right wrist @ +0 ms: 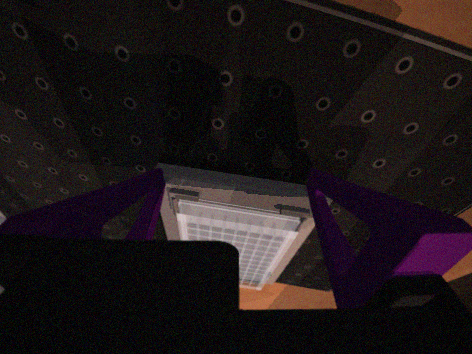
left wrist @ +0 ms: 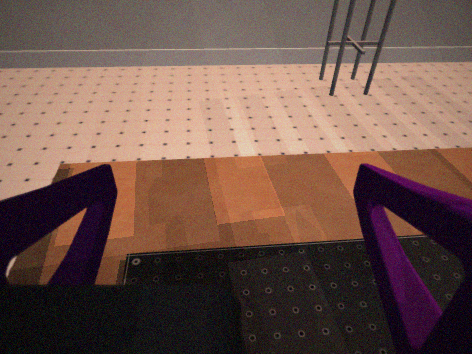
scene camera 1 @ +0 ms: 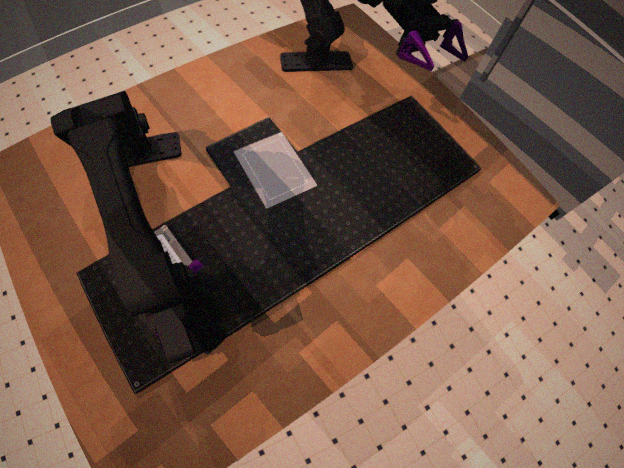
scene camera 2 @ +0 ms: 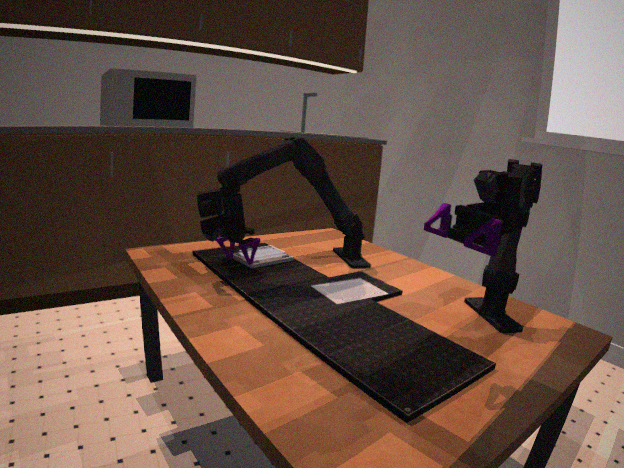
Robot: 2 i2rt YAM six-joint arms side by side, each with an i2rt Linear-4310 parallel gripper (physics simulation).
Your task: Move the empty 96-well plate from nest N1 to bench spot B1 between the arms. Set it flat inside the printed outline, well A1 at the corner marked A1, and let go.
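Pixels of known places: left gripper, fingertip midpoint: (left wrist: pixel 235 177) (scene camera 1: pixel 450 63) (scene camera 2: pixel 443 234); right gripper, fingertip midpoint: (right wrist: pixel 235 176) (scene camera 2: pixel 240 261); left arm's base, link origin: (scene camera 1: pixel 316 62) (scene camera 2: pixel 491 315); right arm's base, link origin: (scene camera 1: pixel 139 153) (scene camera 2: pixel 350 258).
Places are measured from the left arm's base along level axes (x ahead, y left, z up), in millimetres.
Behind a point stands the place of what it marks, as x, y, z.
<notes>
The clear 96-well plate (right wrist: pixel 245 240) {620, -387, 38} (scene camera 2: pixel 267 253) {568, -379, 38} sits flat in the light grey nest N1 (right wrist: pixel 235 194) {642, -358, 25} (scene camera 2: pixel 262 263) {585, -329, 22}; in scene camera 1 the right arm hides most of both. My right gripper (right wrist: pixel 235 176) {651, -350, 20} (scene camera 2: pixel 240 260) {651, -350, 20} is open, fingers pointing down, at the near end of the nest, with the plate seen between and beyond the fingertips. The white bench spot B1 card (scene camera 1: pixel 274 168) {361, -152, 14} (scene camera 2: pixel 350 290) {358, -148, 15} with its printed outline lies at the middle of the black board; its A1 mark is too small to read. My left gripper (left wrist: pixel 235 177) {301, 196, 265} (scene camera 1: pixel 448 62) {301, 196, 265} (scene camera 2: pixel 466 241) is open and raised high, away from the plate.
The black perforated board (scene camera 1: pixel 352 211) {485, 6, 13} (scene camera 2: pixel 403 352) {328, 172, 13} (left wrist: pixel 300 290) {423, 159, 13} lies along the wooden table (scene camera 1: pixel 332 347) {765, -83, 0} (scene camera 2: pixel 226 347) {675, 121, 0}. The right arm reaches over the board's left part in scene camera 1. A stool (left wrist: pixel 341 47) stands on the floor beyond the table.
</notes>
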